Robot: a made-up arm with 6 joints.
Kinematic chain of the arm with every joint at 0, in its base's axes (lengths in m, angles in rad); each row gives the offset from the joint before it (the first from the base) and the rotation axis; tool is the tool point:
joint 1: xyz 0 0 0.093 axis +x
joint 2: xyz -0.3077 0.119 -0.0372 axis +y
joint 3: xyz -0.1 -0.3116 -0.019 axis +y
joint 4: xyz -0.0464 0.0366 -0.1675 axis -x
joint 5: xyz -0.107 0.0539 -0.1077 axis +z
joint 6: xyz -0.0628 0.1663 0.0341 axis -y
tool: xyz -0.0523 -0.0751 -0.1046
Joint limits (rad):
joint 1: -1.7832..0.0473
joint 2: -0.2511..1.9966
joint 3: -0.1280..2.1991
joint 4: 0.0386..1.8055
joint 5: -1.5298..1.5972
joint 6: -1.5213..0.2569
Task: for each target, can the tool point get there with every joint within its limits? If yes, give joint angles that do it. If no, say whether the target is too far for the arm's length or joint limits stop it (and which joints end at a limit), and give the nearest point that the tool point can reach.
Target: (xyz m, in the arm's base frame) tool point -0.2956 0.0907 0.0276
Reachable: no: joint limits stop it (at a limit: joint 1, joint 3, joint 4, joint 5, joint 6) | nearest point -0.2842 0.2143 -0.0250 | short by 0.135 m
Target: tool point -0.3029 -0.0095 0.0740
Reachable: no: joint limits stop it (at a limit: joint 1, joint 3, joint 4, joint 5, joint 6) | nearest point -0.2573 -0.1616 0.2444 | short by 0.233 m
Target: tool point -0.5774 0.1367 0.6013
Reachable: yes | joints -0.7121 1.1184 1.0624 1.2976 -0.6129 -0.5303
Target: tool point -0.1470 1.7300 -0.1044
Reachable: no: too far | nearest point -0.2543 0.5726 0.1323 | short by 1.186 m
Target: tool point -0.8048 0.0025 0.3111
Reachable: yes | joints -0.4636 0.8564 0.8279 0.8082 -1.2226 -0.5023
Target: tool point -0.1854 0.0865 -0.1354
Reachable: no: joint limits stop it (at a limit: joint 1, joint 3, joint 4, joint 6) | nearest point -0.1448 0.1663 -0.0330 | short by 0.136 m
